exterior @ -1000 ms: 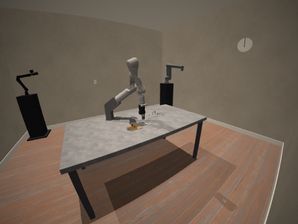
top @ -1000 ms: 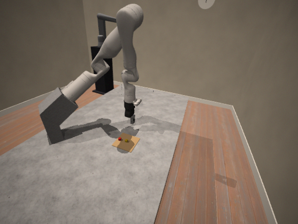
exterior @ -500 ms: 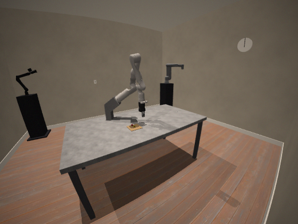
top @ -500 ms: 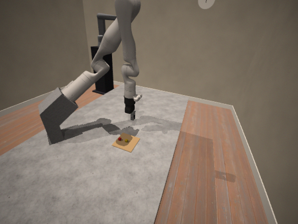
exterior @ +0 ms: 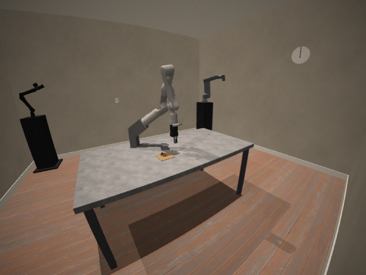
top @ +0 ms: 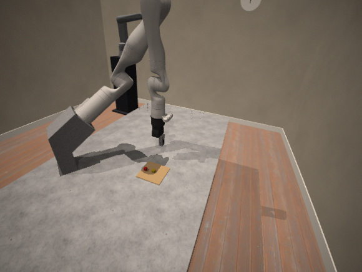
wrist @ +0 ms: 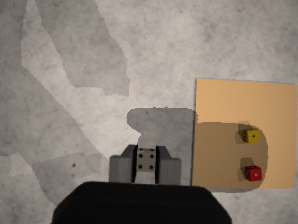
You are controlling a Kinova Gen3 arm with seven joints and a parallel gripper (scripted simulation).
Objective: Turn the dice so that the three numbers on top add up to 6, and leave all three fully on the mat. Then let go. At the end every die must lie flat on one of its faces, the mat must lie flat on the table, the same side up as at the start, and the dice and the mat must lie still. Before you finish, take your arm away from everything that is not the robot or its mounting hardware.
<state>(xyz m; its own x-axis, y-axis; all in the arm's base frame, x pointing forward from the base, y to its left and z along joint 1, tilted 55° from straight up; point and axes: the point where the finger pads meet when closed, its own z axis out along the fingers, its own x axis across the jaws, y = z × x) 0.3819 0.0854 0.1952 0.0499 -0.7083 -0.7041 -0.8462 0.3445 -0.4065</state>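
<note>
Right now my hand is 13 cm to the left of the yellow die, 11 cm above it and 3 cm short of it. From my hand the other things lie so: tan mat (13 cm to the right, 12 cm below, 3 cm ahead); then white die (1 cm below); then red die (14 cm to the right, 11 cm below, 2 cm behind).
</note>
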